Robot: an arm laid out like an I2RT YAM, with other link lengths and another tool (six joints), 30 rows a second.
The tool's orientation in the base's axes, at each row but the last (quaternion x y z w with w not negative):
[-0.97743, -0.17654, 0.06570, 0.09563]
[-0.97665, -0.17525, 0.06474, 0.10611]
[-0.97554, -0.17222, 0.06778, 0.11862]
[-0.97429, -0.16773, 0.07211, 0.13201]
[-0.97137, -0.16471, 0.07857, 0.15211]
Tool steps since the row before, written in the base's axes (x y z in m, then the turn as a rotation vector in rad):
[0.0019, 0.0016, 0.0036, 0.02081, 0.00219, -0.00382]
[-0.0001, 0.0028, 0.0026, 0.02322, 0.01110, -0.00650]
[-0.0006, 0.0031, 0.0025, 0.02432, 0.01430, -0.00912]
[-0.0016, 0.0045, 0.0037, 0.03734, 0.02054, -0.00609]
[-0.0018, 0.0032, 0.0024, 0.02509, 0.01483, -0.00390]
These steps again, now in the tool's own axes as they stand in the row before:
[0.0020, -0.0016, -0.0035, 0.02048, 0.00571, 0.00070]
[0.0007, -0.0032, -0.0020, 0.02613, -0.00104, 0.00455]
[0.0003, -0.0037, -0.0017, 0.02852, -0.00294, 0.00755]
[-0.0003, -0.0056, -0.0022, 0.04254, -0.00546, 0.00370]
[-0.0008, -0.0042, -0.0010, 0.02892, -0.00466, 0.00258]

